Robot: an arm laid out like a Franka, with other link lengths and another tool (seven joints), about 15 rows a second.
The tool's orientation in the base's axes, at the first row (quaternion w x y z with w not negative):
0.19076 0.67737 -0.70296 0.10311
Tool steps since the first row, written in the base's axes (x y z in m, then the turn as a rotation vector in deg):
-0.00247 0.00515 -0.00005 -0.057 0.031 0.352
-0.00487 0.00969 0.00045 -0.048 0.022 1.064
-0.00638 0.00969 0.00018 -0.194 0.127 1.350
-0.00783 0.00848 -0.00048 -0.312 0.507 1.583
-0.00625 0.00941 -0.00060 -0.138 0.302 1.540
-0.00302 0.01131 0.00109 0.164 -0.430 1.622
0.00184 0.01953 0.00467 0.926 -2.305 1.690
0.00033 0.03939 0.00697 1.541 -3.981 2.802
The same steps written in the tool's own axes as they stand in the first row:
-0.00470 0.00276 -0.00171 0.116 0.098 -0.324
-0.00862 0.00547 -0.00369 0.414 0.170 -0.967
-0.00871 0.00694 -0.00325 0.437 0.353 -1.249
-0.00786 0.00823 -0.00198 0.186 0.520 -1.599
-0.00878 0.00670 -0.00245 0.354 0.330 -1.499
-0.00985 0.00381 -0.00516 1.053 -0.005 -1.317
-0.01594 -0.00010 -0.01235 2.785 -0.867 -0.720
-0.03312 0.00287 -0.02225 4.763 -1.453 -1.131

